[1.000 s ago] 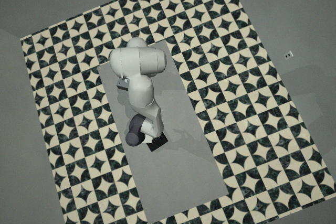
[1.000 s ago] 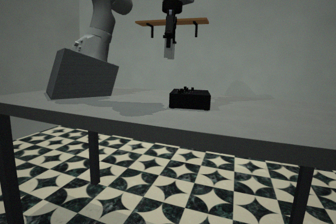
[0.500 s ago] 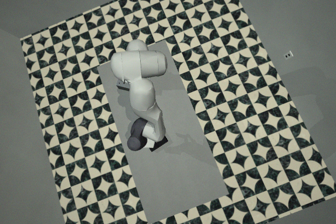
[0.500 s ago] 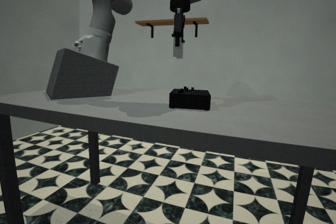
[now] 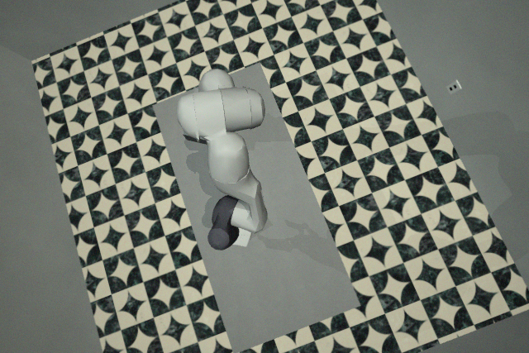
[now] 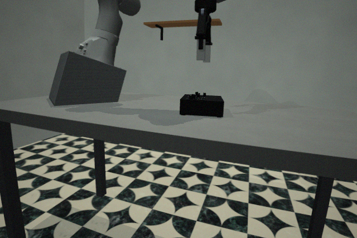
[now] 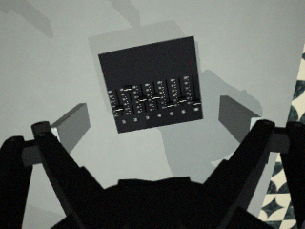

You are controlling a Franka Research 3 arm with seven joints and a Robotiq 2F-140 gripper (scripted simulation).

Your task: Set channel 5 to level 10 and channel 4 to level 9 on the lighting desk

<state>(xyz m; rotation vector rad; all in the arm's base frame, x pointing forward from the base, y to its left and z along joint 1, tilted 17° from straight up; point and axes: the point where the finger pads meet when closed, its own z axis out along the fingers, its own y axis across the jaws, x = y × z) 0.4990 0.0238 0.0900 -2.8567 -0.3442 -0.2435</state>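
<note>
Right now my hand is 13 cm above the channel 4 fader cap, 1 cm to the left of it and 1 cm past it. Round my hand: channel 5 fader cap (13 cm below, 3 cm to the right, 2 cm behind); channel 6 fader cap (13 cm below, 5 cm to the right, 1 cm behind); channel 2 fader cap (13 cm below, 4 cm to the left, 1 cm behind).
</note>
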